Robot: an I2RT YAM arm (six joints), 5 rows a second.
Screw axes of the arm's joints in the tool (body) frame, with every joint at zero. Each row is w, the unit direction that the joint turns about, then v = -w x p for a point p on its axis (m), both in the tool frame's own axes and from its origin. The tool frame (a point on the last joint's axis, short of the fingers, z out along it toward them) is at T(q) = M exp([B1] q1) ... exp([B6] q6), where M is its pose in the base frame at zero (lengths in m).
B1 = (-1, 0, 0, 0, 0.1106, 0)
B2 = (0, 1, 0, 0.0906, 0, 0.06)
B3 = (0, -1, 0, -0.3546, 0, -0.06)
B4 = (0, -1, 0, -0.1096, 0, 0)
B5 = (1, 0, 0, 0, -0.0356, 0)
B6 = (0, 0, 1, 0, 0, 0)
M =
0 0 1 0.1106
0 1 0 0
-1 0 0 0.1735
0 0 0 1
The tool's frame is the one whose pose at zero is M.
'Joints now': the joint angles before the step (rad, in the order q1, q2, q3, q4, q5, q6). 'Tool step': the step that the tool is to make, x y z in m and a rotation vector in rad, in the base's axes. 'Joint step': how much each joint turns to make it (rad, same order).
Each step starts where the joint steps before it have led.
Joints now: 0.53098, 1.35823, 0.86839, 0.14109, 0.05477, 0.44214
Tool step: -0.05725, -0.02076, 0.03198, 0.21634, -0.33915, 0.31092
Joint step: 0.00107, -0.27655, -0.22059, 0.34618, -0.30657, -0.03097
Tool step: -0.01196, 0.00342, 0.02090, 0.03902, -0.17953, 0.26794
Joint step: 0.00023, -0.01537, 0.00755, 0.14431, -0.27271, -0.02191
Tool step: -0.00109, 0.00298, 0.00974, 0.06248, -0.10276, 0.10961
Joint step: 0.00002, 0.03552, 0.00258, 0.17486, -0.10443, 0.03946
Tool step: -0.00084, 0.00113, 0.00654, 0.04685, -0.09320, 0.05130
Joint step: -0.00001, 0.03060, 0.00087, 0.14502, -0.04966, 0.01839
